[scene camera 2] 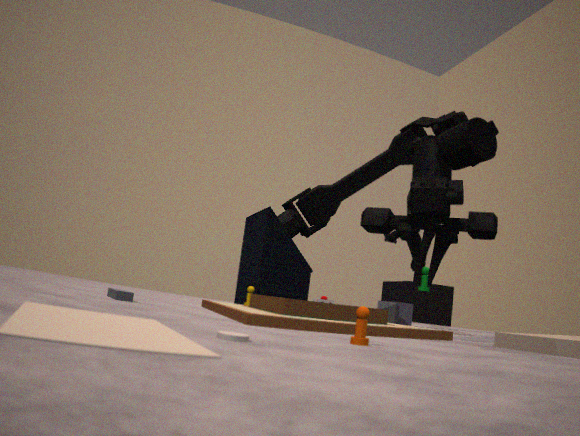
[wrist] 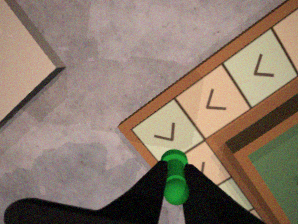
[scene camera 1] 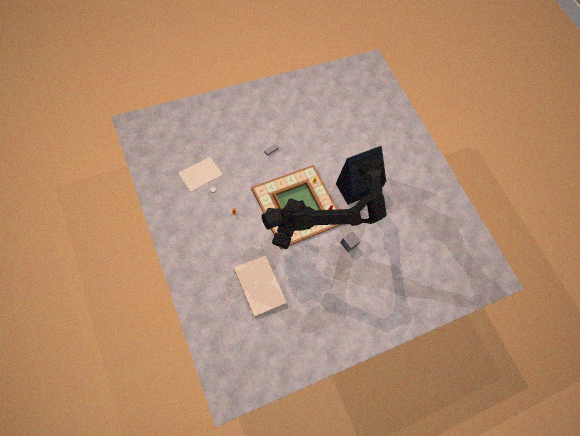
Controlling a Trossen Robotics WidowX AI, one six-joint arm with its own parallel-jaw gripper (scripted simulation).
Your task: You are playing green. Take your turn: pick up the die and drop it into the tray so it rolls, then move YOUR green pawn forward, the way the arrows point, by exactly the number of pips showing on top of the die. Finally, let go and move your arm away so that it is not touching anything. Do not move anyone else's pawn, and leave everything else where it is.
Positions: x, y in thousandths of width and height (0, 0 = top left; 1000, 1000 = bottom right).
Scene:
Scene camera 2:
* my gripper: 732, 653
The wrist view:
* my gripper: 586, 757
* green pawn: 592, 859, held by my gripper
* corner square: 857, 324
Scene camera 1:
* corner square: 453, 439

